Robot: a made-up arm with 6 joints.
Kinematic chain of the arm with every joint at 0, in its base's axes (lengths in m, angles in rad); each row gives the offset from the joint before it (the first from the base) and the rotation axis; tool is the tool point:
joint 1: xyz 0 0 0.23 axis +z
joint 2: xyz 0 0 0 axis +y
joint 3: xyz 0 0 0.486 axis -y
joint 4: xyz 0 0 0 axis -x
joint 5: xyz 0.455 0 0 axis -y
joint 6: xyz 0 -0.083 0 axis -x
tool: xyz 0 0 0
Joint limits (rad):
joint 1: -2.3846..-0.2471
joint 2: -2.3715..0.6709
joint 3: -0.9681..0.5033
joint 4: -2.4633..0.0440
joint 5: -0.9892..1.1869
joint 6: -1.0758..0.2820
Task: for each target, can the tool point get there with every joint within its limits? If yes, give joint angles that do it. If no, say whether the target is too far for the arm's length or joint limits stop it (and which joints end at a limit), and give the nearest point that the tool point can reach.
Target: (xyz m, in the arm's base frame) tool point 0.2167 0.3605 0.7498
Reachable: yes | joints -2.0724 -1.4434 0.1702 -1.7734 0.0016 -0.3172
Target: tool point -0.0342 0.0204 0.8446
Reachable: yes | joints -1.3564 -0.8787 0.0109 -1.2132 -0.5559 -0.8465
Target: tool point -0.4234 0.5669 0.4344
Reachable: yes | joints -1.0060 -1.9472 0.3456 -0.8593 0.1945 -0.1447
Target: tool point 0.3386 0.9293 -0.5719
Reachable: no: too far | nearest point 0.2679 0.7353 -0.0024 | short by 0.606 m
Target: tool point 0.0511 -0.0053 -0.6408
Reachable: no: joint limits stop it (at a limit: joint 1, joint 2) | nearest point 0.2053 -0.0490 0.1572 | short by 0.814 m
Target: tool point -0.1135 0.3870 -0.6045
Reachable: no: joint limits stop it (at a limit: joint 2, joint 3, joint 4) | nearest point -0.2203 0.7510 -0.0024 | short by 0.712 m
